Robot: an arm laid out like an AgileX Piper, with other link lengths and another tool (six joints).
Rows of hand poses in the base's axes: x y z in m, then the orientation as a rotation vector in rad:
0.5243, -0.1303, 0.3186, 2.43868, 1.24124, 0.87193
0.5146, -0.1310, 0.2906, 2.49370, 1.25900, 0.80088
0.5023, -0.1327, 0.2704, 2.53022, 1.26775, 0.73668
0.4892, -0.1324, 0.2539, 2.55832, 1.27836, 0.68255
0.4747, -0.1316, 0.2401, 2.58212, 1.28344, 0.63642
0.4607, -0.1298, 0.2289, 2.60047, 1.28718, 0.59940
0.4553, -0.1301, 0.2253, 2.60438, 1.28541, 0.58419
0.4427, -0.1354, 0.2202, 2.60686, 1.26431, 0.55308
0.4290, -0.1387, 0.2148, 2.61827, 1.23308, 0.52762
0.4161, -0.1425, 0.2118, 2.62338, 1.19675, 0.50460
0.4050, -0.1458, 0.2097, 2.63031, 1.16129, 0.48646
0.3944, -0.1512, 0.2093, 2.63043, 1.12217, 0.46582
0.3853, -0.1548, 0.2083, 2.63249, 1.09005, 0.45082
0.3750, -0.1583, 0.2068, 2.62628, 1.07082, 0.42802
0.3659, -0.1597, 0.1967, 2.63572, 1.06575, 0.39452
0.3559, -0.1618, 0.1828, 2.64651, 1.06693, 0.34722
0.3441, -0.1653, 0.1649, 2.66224, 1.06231, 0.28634
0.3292, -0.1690, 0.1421, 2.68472, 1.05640, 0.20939
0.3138, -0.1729, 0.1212, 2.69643, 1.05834, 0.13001
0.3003, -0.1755, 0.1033, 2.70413, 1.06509, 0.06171
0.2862, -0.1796, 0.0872, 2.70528, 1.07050, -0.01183
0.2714, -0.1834, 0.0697, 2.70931, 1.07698, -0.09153
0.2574, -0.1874, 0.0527, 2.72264, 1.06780, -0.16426
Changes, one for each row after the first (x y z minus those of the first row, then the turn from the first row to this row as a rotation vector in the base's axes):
-0.0097, -0.0007, -0.0280, 0.00689, 0.06719, -0.00302
-0.0220, -0.0024, -0.0482, 0.00400, 0.11917, -0.00940
-0.0351, -0.0021, -0.0647, 0.00115, 0.16259, -0.01193
-0.0496, -0.0013, -0.0785, -0.00109, 0.19868, -0.01651
-0.0636, 0.0005, -0.0897, -0.00296, 0.22727, -0.02017
-0.0690, 0.0002, -0.0933, -0.00693, 0.23645, -0.02379
-0.0816, -0.0051, -0.0984, -0.02172, 0.24849, -0.04313
-0.0953, -0.0084, -0.1038, -0.02794, 0.26002, -0.06892
-0.1082, -0.0122, -0.1068, -0.03836, 0.26628, -0.09778
-0.1193, -0.0155, -0.1089, -0.04466, 0.27138, -0.12538
-0.1299, -0.0209, -0.1093, -0.05752, 0.27386, -0.15593
-0.1390, -0.0245, -0.1103, -0.06531, 0.27606, -0.18081
-0.1493, -0.0280, -0.1118, -0.08172, 0.28122, -0.19780
-0.1584, -0.0294, -0.1219, -0.08824, 0.30311, -0.20619
-0.1684, -0.0315, -0.1358, -0.09823, 0.33474, -0.21191
-0.1802, -0.0350, -0.1537, -0.10913, 0.37550, -0.22323
-0.1951, -0.0387, -0.1765, -0.11911, 0.42886, -0.23688
-0.2105, -0.0426, -0.1974, -0.13660, 0.48074, -0.24476
-0.2240, -0.0452, -0.2153, -0.15176, 0.52582, -0.24741
-0.2381, -0.0493, -0.2314, -0.17302, 0.57148, -0.25121
-0.2529, -0.0531, -0.2489, -0.19186, 0.62307, -0.25411
-0.2669, -0.0571, -0.2659, -0.20049, 0.67226, -0.26665

